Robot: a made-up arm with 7 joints. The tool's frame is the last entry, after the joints. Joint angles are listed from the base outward.
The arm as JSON. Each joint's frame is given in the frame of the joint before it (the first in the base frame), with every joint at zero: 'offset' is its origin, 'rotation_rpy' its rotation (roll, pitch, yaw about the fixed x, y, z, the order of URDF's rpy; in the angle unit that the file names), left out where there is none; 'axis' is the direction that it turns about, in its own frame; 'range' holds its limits. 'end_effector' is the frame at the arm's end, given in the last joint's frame.
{
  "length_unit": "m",
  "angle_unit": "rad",
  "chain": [
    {
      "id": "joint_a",
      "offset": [
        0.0,
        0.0,
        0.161
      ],
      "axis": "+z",
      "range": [
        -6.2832,
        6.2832
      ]
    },
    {
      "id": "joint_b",
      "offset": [
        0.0,
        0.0,
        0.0
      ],
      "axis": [
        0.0,
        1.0,
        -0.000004
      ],
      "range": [
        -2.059,
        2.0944
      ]
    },
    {
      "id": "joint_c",
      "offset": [
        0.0,
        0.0,
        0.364
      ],
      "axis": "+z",
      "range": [
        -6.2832,
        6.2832
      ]
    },
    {
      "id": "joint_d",
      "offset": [
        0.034,
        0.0,
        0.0
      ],
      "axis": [
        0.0,
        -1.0,
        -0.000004
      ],
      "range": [
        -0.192,
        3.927
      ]
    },
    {
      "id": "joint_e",
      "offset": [
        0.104,
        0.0,
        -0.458
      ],
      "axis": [
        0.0,
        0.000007,
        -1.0
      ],
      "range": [
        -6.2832,
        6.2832
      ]
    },
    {
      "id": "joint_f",
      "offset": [
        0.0,
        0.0,
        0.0
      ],
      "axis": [
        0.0,
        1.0,
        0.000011
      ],
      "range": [
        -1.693,
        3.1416
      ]
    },
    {
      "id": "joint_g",
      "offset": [
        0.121,
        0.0,
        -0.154
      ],
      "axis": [
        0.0,
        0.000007,
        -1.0
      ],
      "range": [
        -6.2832,
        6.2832
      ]
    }
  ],
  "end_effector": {
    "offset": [
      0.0,
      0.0,
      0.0
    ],
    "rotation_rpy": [
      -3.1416,
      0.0,
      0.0
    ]
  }
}
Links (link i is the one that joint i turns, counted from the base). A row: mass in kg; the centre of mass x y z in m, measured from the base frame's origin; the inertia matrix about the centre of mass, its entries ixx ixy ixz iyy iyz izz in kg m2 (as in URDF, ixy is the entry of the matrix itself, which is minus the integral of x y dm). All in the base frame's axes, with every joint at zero. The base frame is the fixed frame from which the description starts. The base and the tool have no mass.
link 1: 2.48; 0.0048 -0.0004 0.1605; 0.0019 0 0 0.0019 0 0.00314
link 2: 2.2; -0.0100 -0.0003 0.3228; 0.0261 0 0 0.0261 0 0.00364
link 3: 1.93; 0.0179 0.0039 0.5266; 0.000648 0 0 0.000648 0 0.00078
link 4: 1.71; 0.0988 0.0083 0.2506; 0.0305 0 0.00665 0.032 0 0.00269
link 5: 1.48; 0.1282 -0.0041 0.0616; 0.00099 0 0 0.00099 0 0.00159
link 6: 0.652; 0.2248 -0.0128 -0.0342; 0.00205 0 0.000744 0.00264 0 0.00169
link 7: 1.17; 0.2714 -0.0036 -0.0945; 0.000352 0 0 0.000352 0 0.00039
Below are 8 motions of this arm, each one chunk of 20 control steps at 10 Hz.
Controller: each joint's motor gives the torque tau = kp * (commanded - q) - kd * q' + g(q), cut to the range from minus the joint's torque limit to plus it. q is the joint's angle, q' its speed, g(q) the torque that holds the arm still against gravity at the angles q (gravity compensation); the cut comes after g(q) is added. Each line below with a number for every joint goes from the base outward.
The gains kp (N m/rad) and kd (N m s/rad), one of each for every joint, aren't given. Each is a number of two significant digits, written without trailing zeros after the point. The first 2 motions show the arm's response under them.
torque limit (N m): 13 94 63 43 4.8 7 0.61
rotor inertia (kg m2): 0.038 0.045 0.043 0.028 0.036 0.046 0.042
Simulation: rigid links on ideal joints. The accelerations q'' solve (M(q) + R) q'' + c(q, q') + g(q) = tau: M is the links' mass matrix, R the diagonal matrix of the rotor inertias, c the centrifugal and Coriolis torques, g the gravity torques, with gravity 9.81 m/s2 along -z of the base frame. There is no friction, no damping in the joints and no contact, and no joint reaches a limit. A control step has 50 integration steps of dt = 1/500 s. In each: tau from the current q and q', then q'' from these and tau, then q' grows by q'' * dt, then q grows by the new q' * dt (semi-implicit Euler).
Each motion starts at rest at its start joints. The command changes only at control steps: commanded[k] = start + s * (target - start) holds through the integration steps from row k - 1 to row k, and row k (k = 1, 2, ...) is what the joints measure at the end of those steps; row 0 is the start. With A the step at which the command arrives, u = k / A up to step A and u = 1 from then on. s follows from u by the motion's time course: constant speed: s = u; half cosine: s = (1 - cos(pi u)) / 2; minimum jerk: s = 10 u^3 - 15 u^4 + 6 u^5; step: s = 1 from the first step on.
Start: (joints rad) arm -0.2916 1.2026 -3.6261 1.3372 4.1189 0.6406 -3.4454
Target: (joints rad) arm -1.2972 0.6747 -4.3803 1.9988 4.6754 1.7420 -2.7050
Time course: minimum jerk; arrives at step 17
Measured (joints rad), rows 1 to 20:
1: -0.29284 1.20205 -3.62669 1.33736 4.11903 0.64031 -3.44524
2: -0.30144 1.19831 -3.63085 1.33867 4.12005 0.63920 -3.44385
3: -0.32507 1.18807 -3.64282 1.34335 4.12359 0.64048 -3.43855
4: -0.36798 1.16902 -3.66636 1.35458 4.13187 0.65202 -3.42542
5: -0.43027 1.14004 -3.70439 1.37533 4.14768 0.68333 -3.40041
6: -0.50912 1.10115 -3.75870 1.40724 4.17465 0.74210 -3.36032
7: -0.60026 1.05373 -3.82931 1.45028 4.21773 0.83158 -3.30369
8: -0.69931 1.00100 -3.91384 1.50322 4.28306 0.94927 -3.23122
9: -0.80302 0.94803 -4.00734 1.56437 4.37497 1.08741 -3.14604
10: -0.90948 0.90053 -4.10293 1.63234 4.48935 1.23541 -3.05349
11: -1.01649 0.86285 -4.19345 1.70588 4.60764 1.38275 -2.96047
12: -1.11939 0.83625 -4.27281 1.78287 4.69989 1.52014 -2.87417
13: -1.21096 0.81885 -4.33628 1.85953 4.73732 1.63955 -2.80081
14: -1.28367 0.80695 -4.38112 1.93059 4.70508 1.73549 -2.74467
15: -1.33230 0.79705 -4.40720 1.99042 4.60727 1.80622 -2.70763
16: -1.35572 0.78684 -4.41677 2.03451 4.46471 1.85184 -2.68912
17: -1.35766 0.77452 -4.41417 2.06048 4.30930 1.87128 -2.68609
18: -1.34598 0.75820 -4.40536 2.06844 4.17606 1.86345 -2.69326
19: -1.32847 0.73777 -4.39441 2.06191 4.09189 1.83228 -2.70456
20: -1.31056 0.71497 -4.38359 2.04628 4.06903 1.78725 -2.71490
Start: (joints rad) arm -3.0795 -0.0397 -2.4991 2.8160 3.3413 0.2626 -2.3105
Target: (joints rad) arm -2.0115 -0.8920 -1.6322 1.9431 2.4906 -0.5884 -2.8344
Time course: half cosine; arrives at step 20
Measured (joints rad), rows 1 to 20:
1: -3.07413 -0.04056 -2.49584 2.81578 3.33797 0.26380 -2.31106
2: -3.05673 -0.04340 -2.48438 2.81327 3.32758 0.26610 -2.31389
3: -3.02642 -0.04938 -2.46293 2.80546 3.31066 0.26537 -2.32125
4: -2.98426 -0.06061 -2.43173 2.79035 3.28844 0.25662 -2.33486
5: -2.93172 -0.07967 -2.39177 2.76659 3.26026 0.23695 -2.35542
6: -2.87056 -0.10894 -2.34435 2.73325 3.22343 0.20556 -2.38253
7: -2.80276 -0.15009 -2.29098 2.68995 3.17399 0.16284 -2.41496
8: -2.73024 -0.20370 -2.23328 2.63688 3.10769 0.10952 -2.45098
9: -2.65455 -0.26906 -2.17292 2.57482 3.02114 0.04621 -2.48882
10: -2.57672 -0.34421 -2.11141 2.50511 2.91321 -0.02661 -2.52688
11: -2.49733 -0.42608 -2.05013 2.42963 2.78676 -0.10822 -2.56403
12: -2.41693 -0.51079 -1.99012 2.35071 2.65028 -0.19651 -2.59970
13: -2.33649 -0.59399 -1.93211 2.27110 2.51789 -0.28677 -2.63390
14: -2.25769 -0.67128 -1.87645 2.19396 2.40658 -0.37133 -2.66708
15: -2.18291 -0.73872 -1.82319 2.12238 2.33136 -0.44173 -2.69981
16: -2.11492 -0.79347 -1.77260 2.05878 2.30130 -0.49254 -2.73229
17: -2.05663 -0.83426 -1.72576 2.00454 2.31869 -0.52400 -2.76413
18: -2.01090 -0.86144 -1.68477 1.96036 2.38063 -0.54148 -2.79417
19: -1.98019 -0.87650 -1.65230 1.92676 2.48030 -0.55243 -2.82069
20: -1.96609 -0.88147 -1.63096 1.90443 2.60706 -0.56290 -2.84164
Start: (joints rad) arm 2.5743 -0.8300 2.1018 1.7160 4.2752 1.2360 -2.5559
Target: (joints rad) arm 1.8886 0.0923 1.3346 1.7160 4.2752 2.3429 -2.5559
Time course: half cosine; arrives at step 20
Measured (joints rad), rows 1 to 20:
1: 2.57364 -0.82960 2.10136 1.71614 4.27377 1.23595 -2.55590
2: 2.57026 -0.82753 2.09881 1.71666 4.26657 1.23658 -2.55587
3: 2.56118 -0.82175 2.09132 1.71763 4.24826 1.24075 -2.55579
4: 2.54351 -0.81001 2.07595 1.71889 4.21544 1.25345 -2.55564
5: 2.51515 -0.79026 2.05031 1.72023 4.16796 1.28027 -2.55541
6: 2.47525 -0.76087 2.01309 1.72149 4.10894 1.32529 -2.55507
7: 2.42448 -0.72075 1.96427 1.72255 4.04456 1.38939 -2.55452
8: 2.36527 -0.66936 1.90521 1.72333 3.98387 1.46950 -2.55352
9: 2.30146 -0.60694 1.83851 1.72391 3.93786 1.55965 -2.55186
10: 2.23739 -0.53481 1.76751 1.72465 3.91683 1.65348 -2.54939
11: 2.17637 -0.45560 1.69567 1.72623 3.92670 1.74695 -2.54625
12: 2.11958 -0.37289 1.62583 1.72891 3.96680 1.83876 -2.54278
13: 2.06663 -0.29029 1.55990 1.73178 4.03088 1.92832 -2.53945
14: 2.01738 -0.21064 1.49906 1.73320 4.11066 2.01417 -2.53672
15: 1.97268 -0.13591 1.44425 1.73224 4.19885 2.09437 -2.53490
16: 1.93387 -0.06776 1.39652 1.72914 4.28951 2.16743 -2.53413
17: 1.90218 -0.00784 1.35699 1.72472 4.37728 2.23205 -2.53436
18: 1.87865 0.04229 1.32670 1.71979 4.45694 2.28642 -2.53546
19: 1.86408 0.08140 1.30653 1.71498 4.52366 2.32811 -2.53721
20: 1.85897 0.10862 1.29701 1.71079 4.57357 2.35448 -2.53934

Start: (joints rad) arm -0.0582 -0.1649 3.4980 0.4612 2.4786 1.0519 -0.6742
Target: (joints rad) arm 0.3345 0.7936 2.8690 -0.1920 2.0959 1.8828 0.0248
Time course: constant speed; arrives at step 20
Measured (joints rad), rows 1 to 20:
1: -0.04076 -0.15217 3.47821 0.45040 2.47856 1.06732 -0.66977
2: -0.02112 -0.12604 3.45106 0.42752 2.47415 1.10144 -0.65576
3: -0.00219 -0.09127 3.42038 0.39834 2.46278 1.14432 -0.63117
4: 0.01647 -0.05110 3.38828 0.36691 2.44619 1.18798 -0.59787
5: 0.03552 -0.00762 3.35614 0.33494 2.42725 1.23001 -0.55895
6: 0.05509 0.03783 3.32448 0.30288 2.40770 1.27128 -0.51751
7: 0.07492 0.08441 3.29317 0.27078 2.38799 1.31306 -0.47596
8: 0.09475 0.13163 3.26193 0.23865 2.36818 1.35572 -0.43580
9: 0.11451 0.17923 3.23061 0.20648 2.34848 1.39881 -0.39766
10: 0.13423 0.22703 3.19920 0.17425 2.32920 1.44179 -0.36150
11: 0.15395 0.27492 3.16775 0.14192 2.31054 1.48432 -0.32684
12: 0.17367 0.32284 3.13629 0.10945 2.29242 1.52634 -0.29307
13: 0.19341 0.37074 3.10482 0.07687 2.27465 1.56796 -0.25959
14: 0.21316 0.41861 3.07335 0.04418 2.25699 1.60932 -0.22596
15: 0.23292 0.46647 3.04190 0.01144 2.23920 1.65061 -0.19195
16: 0.25271 0.51431 3.01047 -0.02132 2.22111 1.69193 -0.15748
17: 0.27251 0.56214 2.97906 -0.05409 2.20259 1.73335 -0.12262
18: 0.29231 0.60998 2.94767 -0.08686 2.18360 1.77486 -0.08749
19: 0.31212 0.65782 2.91629 -0.11962 2.16413 1.81643 -0.05221
20: 0.33192 0.70566 2.88491 -0.15238 2.14423 1.85801 -0.01690

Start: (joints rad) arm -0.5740 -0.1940 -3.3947 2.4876 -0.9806 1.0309 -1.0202
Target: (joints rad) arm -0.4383 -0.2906 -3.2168 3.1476 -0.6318 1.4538 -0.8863
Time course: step
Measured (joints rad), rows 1 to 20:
1: -0.54293 -0.27898 -3.31981 2.70404 -0.92961 1.28705 -1.00644
2: -0.42191 -0.32002 -3.24343 2.88475 -0.86212 1.51234 -0.96868
3: -0.38777 -0.32429 -3.21417 3.00040 -0.64331 1.53213 -0.93414
4: -0.42687 -0.31112 -3.21320 3.07078 -0.38588 1.48175 -0.90784
5: -0.43912 -0.29374 -3.21470 3.11597 -0.25599 1.43812 -0.88711
6: -0.43300 -0.27740 -3.21547 3.14640 -0.22694 1.40472 -0.87445
7: -0.43368 -0.26417 -3.21620 3.16528 -0.25710 1.38493 -0.86998
8: -0.43601 -0.25557 -3.21675 3.17493 -0.33679 1.38217 -0.87072
9: -0.43748 -0.25230 -3.21716 3.17745 -0.44664 1.39356 -0.87395
10: -0.43871 -0.25399 -3.21739 3.17483 -0.56400 1.41318 -0.87774
11: -0.43969 -0.25937 -3.21747 3.16919 -0.66977 1.43484 -0.88093
12: -0.44028 -0.26671 -3.21745 3.16251 -0.74996 1.45321 -0.88311
13: -0.44043 -0.27439 -3.21737 3.15625 -0.79696 1.46496 -0.88434
14: -0.44020 -0.28123 -3.21724 3.15120 -0.80992 1.46951 -0.88491
15: -0.43972 -0.28666 -3.21707 3.14755 -0.79365 1.46862 -0.88516
16: -0.43914 -0.29062 -3.21688 3.14514 -0.75663 1.46508 -0.88537
17: -0.43856 -0.29329 -3.21670 3.14371 -0.70873 1.46125 -0.88572
18: -0.43806 -0.29494 -3.21656 3.14297 -0.65918 1.45839 -0.88627
19: -0.43769 -0.29585 -3.21646 3.14274 -0.61527 1.45672 -0.88699
20: -0.43746 -0.29619 -3.21640 3.14285 -0.58172 1.45589 -0.88774

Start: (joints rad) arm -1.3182 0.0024 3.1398 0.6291 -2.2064 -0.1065 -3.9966
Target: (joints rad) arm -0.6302 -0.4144 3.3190 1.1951 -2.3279 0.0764 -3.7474
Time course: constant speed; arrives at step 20
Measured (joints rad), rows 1 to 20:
1: -1.29841 -0.00366 3.13489 0.63743 -2.21903 -0.09814 -3.99360
2: -1.26512 -0.01597 3.13980 0.65615 -2.24582 -0.08017 -3.98568
3: -1.22596 -0.03186 3.15265 0.68150 -2.27420 -0.06423 -3.97423
4: -1.18655 -0.04946 3.16772 0.70984 -2.29234 -0.05695 -3.96132
5: -1.14922 -0.06791 3.18124 0.73888 -2.29576 -0.05614 -3.94838
6: -1.11409 -0.08695 3.19217 0.76768 -2.28707 -0.05590 -3.93590
7: -1.08030 -0.10652 3.20104 0.79625 -2.27229 -0.05170 -3.92377
8: -1.04700 -0.12655 3.20887 0.82487 -2.25727 -0.04230 -3.91168
9: -1.01364 -0.14690 3.21649 0.85368 -2.24599 -0.02920 -3.89940
10: -0.97995 -0.16745 3.22435 0.88263 -2.24027 -0.01496 -3.88685
11: -0.94589 -0.18810 3.23265 0.91154 -2.24028 -0.00174 -3.87410
12: -0.91151 -0.20881 3.24139 0.94026 -2.24511 0.00942 -3.86127
13: -0.87688 -0.22959 3.25048 0.96870 -2.25342 0.01855 -3.84850
14: -0.84212 -0.25045 3.25980 0.99687 -2.26377 0.02635 -3.83588
15: -0.80734 -0.27138 3.26918 1.02484 -2.27492 0.03364 -3.82341
16: -0.77264 -0.29238 3.27851 1.05272 -2.28594 0.04109 -3.81107
17: -0.73806 -0.31341 3.28769 1.08059 -2.29622 0.04908 -3.79878
18: -0.70363 -0.33444 3.29670 1.10855 -2.30548 0.05774 -3.78649
19: -0.66930 -0.35544 3.30555 1.13662 -2.31366 0.06698 -3.77415
20: -0.63503 -0.37641 3.31432 1.16483 -2.32085 0.07661 -3.76173

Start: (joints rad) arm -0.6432 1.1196 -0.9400 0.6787 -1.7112 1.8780 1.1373
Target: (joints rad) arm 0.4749 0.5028 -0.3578 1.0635 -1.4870 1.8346 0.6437
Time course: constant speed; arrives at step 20
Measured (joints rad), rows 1 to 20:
1: -0.62061 1.11358 -0.93673 0.67550 -1.68703 1.86719 1.13220
2: -0.56760 1.09897 -0.91849 0.67781 -1.61604 1.85509 1.11788
3: -0.49922 1.07759 -0.88534 0.69267 -1.52406 1.85336 1.09615
4: -0.43002 1.05152 -0.84624 0.71754 -1.45255 1.85824 1.07055
5: -0.36668 1.02267 -0.80890 0.74554 -1.42548 1.86050 1.04366
6: -0.30943 0.99257 -0.77643 0.77177 -1.44390 1.85648 1.01661
7: -0.25581 0.96215 -0.74827 0.79494 -1.49507 1.84903 0.98965
8: -0.20306 0.93171 -0.72215 0.81606 -1.56173 1.84255 0.96289
9: -0.14923 0.90120 -0.69582 0.83660 -1.62839 1.83922 0.93653
10: -0.09359 0.87048 -0.66799 0.85749 -1.68480 1.83859 0.91089
11: -0.03642 0.83950 -0.63842 0.87891 -1.72661 1.83904 0.88616
12: 0.02145 0.80832 -0.60766 0.90047 -1.75360 1.83913 0.86236
13: 0.07921 0.77707 -0.57653 0.92165 -1.76738 1.83823 0.83925
14: 0.13635 0.74587 -0.54571 0.94206 -1.76969 1.83645 0.81646
15: 0.19270 0.71479 -0.51558 0.96161 -1.76180 1.83427 0.79358
16: 0.24839 0.68387 -0.48618 0.98043 -1.74477 1.83218 0.77033
17: 0.30366 0.65309 -0.45735 0.99875 -1.71996 1.83045 0.74654
18: 0.35877 0.62242 -0.42882 1.01682 -1.68921 1.82906 0.72220
19: 0.41392 0.59184 -0.40034 1.03481 -1.65492 1.82772 0.69738
20: 0.46925 0.56137 -0.37171 1.05284 -1.61969 1.82607 0.67226

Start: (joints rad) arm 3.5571 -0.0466 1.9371 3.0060 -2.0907 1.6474 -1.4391
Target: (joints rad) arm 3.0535 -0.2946 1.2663 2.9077 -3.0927 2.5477 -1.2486
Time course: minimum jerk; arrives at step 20
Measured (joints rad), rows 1 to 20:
1: 3.55661 -0.04662 1.93660 3.00594 -2.09043 1.64766 -1.43907
2: 3.55338 -0.04685 1.93324 3.00553 -2.08888 1.64986 -1.43880
3: 3.54518 -0.04774 1.92423 3.00435 -2.08609 1.65762 -1.43780
4: 3.53056 -0.04995 1.90746 3.00208 -2.08378 1.67525 -1.43545
5: 3.50884 -0.05416 1.88173 2.99854 -2.08496 1.70615 -1.43109
6: 3.48006 -0.06090 1.84676 2.99373 -2.09317 1.75178 -1.42425
7: 3.44483 -0.07042 1.80308 2.98783 -2.11189 1.81164 -1.41468
8: 3.40427 -0.08270 1.75187 2.98118 -2.14418 1.88362 -1.40234
9: 3.35984 -0.09750 1.69484 2.97423 -2.19258 1.96461 -1.38744
10: 3.31331 -0.11446 1.63410 2.96749 -2.25912 2.05092 -1.37035
11: 3.26657 -0.13323 1.57199 2.96135 -2.34505 2.13856 -1.35157
12: 3.22153 -0.15362 1.51096 2.95598 -2.45036 2.22342 -1.33176
13: 3.17990 -0.17555 1.45341 2.95120 -2.57325 2.30170 -1.31167
14: 3.14304 -0.19896 1.40153 2.94651 -2.70995 2.37030 -1.29217
15: 3.11189 -0.22340 1.35713 2.94129 -2.85510 2.42735 -1.27418
16: 3.08705 -0.24781 1.32145 2.93527 -3.00259 2.47227 -1.25858
17: 3.06877 -0.27061 1.29510 2.92865 -3.14593 2.50557 -1.24605
18: 3.05697 -0.29009 1.27785 2.92205 -3.27802 2.52833 -1.23699
19: 3.05090 -0.30492 1.26852 2.91622 -3.39079 2.54190 -1.23148
20: 3.04894 -0.31457 1.26480 2.91177 -3.47547 2.54814 -1.22922

